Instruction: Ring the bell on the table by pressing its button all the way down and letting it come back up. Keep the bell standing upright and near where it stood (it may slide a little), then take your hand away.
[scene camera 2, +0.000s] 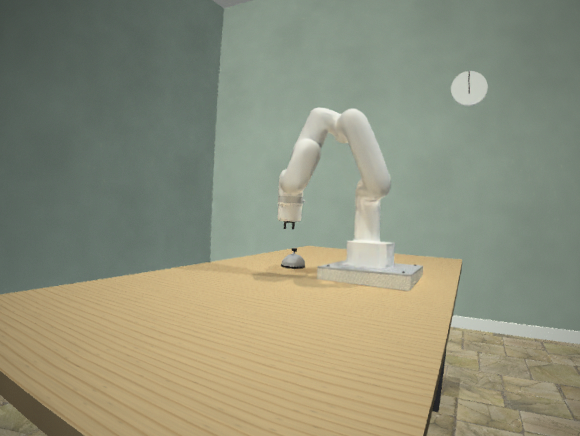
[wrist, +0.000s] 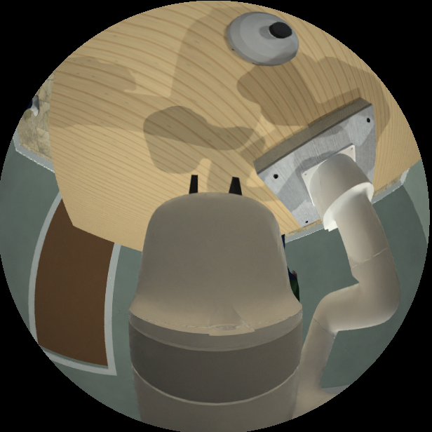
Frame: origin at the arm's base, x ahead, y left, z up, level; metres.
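Seen in the pictures: end effector, tool point: (scene camera 2: 289, 225); arm's base, origin of the base link: (scene camera 2: 365, 265).
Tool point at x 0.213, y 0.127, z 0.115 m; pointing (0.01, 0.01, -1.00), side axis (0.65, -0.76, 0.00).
Observation:
Offsets run from my tool point to a thing's top centre. Level surfaces: height alone.
The bell {dx +0.054, dy -0.133, dz -0.086 m} (scene camera 2: 293, 261) (wrist: 255, 42) is a grey dome with a dark rim, standing upright on the table {dz -0.152 m} (scene camera 2: 200, 350) (wrist: 100, 175). Its black button {dx +0.054, dy -0.133, dz -0.086 m} (scene camera 2: 294, 249) (wrist: 280, 30) stands up on top. My gripper (scene camera 2: 289, 228) (wrist: 215, 177) points down above the bell, slightly left of the button in the scene view, with air between the fingertips and the button. Its two black fingers are drawn in to their narrow setting, with a gap between them and nothing held. In the wrist view the bell lies beyond the fingertips, toward the top right.
The arm's base plate (scene camera 2: 365, 282) (wrist: 290, 167) lies on the table to the right of the bell in the scene view. The arm arches up from it. Shadows fall on the table around the bell. Small parts of people show at the wrist view's left and behind the gripper body.

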